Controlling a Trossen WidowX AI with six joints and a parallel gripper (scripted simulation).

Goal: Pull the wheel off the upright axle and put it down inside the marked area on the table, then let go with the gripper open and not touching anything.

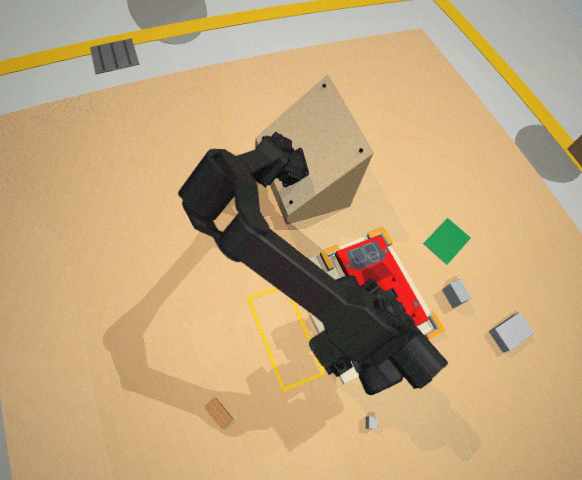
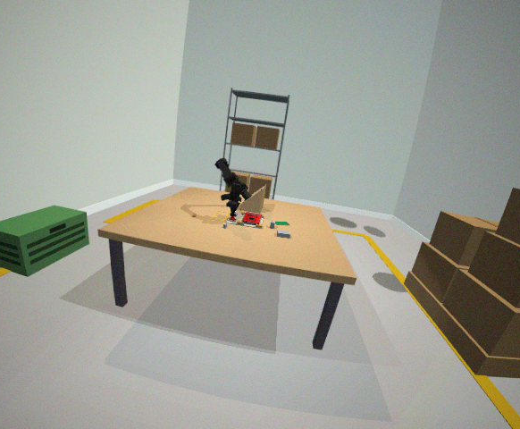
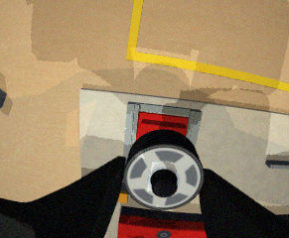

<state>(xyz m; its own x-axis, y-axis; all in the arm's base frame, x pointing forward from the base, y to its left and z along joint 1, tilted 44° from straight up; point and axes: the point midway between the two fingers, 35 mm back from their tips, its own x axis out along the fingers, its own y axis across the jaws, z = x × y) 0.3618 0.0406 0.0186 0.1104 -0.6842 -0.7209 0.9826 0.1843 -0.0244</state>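
My gripper tip is 14 cm short of the small grey cube, 1 cm to the right of it and 3 cm above it. Round my gripper tip: wheel: right at my gripper tip; green square: 17 cm behind, 30 cm to the left, 4 cm below; small wooden block: 6 cm ahead, 25 cm to the right, 4 cm below.
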